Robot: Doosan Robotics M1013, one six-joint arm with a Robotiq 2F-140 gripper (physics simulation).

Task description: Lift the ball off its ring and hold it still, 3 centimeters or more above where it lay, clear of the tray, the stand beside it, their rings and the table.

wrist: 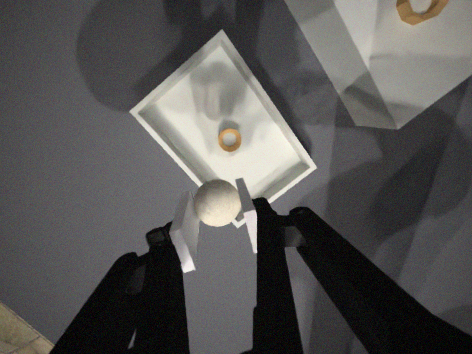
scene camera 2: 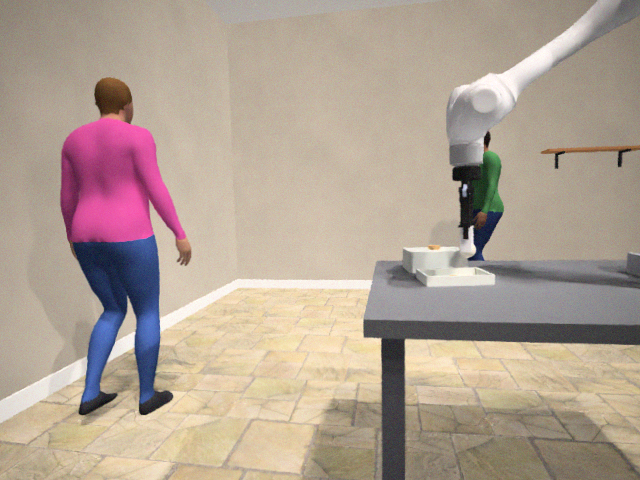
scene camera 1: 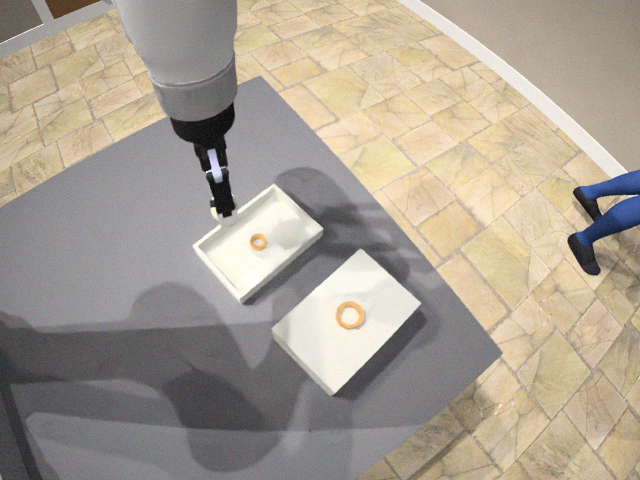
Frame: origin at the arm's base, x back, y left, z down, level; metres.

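Seen in the pictures: gripper, fingertip midpoint: [wrist: 216, 199] [scene camera 2: 467, 250] [scene camera 1: 225, 209].
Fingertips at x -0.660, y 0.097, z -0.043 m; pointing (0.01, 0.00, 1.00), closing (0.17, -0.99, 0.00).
Offsets run from my fingertips to a thing's top centre. "spot": to the spot under its first point. Level surfaces: height alone.
The pale cream ball {dx +0.002, dy +0.000, dz -0.024 m} [scene camera 1: 215, 211] [scene camera 2: 469, 252] [wrist: 217, 203] is between the two finger pads of my gripper [scene camera 1: 225, 215] [scene camera 2: 467, 245] [wrist: 216, 199], which is shut on it. In scene camera 2 the ball hangs above the white tray {dx -0.034, dy -0.035, dz +0.066 m} [scene camera 1: 283, 267] [scene camera 2: 455, 281] [wrist: 265, 145], with a gap below it. In scene camera 1 a finger partly hides the ball. A small orange ring {spot: dx -0.024, dy -0.033, dz +0.081 m} [scene camera 1: 252, 242] [wrist: 221, 140] lies on the tray floor with no ball on it. The white stand [scene camera 1: 315, 351] [scene camera 2: 421, 259] [wrist: 420, 80] bears a larger orange ring {spot: dx -0.074, dy -0.231, dz +0.015 m} [scene camera 1: 338, 315] [scene camera 2: 434, 247] [wrist: 414, 19].
Tray and stand stand side by side on the grey table {dz +0.094 m} [scene camera 1: 124, 227] [scene camera 2: 516, 304] [wrist: 100, 210]. A person in pink [scene camera 2: 111, 180] stands left of the table, and a person in green [scene camera 2: 492, 180] stands behind it. Part of a grey box [scene camera 2: 633, 263] shows at the right edge.
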